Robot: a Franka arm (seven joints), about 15 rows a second.
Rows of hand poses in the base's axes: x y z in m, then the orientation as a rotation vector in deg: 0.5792, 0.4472, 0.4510, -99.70, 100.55, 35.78; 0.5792, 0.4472, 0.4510, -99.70, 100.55, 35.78; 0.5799, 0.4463, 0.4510, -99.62, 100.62, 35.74; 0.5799, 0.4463, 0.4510, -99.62, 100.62, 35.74; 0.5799, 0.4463, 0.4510, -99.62, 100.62, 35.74; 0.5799, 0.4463, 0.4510, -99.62, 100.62, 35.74; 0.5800, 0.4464, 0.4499, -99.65, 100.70, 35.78; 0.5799, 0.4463, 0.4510, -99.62, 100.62, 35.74; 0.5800, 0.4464, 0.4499, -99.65, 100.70, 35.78; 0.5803, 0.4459, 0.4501, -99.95, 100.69, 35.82; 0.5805, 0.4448, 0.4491, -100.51, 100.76, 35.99; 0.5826, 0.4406, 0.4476, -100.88, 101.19, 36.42; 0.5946, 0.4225, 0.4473, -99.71, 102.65, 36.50; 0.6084, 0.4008, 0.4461, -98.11, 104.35, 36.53; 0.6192, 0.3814, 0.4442, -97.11, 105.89, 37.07; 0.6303, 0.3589, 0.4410, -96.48, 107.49, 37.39; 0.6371, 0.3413, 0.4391, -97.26, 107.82, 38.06; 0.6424, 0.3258, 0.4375, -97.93, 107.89, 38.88
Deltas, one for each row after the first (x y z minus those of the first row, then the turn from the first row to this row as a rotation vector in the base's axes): 0.0000, 0.0000, 0.0000, 0.00, 0.00, 0.00; 0.0007, -0.0009, 0.0000, -0.01, 0.00, -0.09; 0.0007, -0.0009, 0.0000, -0.01, 0.00, -0.09; 0.0007, -0.0009, 0.0000, -0.01, 0.00, -0.09; 0.0007, -0.0009, 0.0000, -0.01, 0.00, -0.09; 0.0008, -0.0008, -0.0011, -0.05, 0.08, -0.08; 0.0007, -0.0009, 0.0000, -0.01, 0.00, -0.09; 0.0008, -0.0008, -0.0011, -0.05, 0.08, -0.08; 0.0011, -0.0013, -0.0009, -0.21, 0.16, 0.12; 0.0013, -0.0024, -0.0019, -0.51, 0.41, 0.49; 0.0034, -0.0066, -0.0034, -0.80, 1.00, 0.68; 0.0154, -0.0247, -0.0037, -0.89, 1.69, -0.55; 0.0292, -0.0464, -0.0049, -0.89, 2.42, -2.13; 0.0400, -0.0658, -0.0068, -0.98, 3.49, -3.13; 0.0511, -0.0883, -0.0100, -1.41, 4.54, -3.97; 0.0579, -0.1059, -0.0119, -1.80, 5.28, -3.42; 0.0632, -0.1214, -0.0135, -1.93, 5.94, -2.80
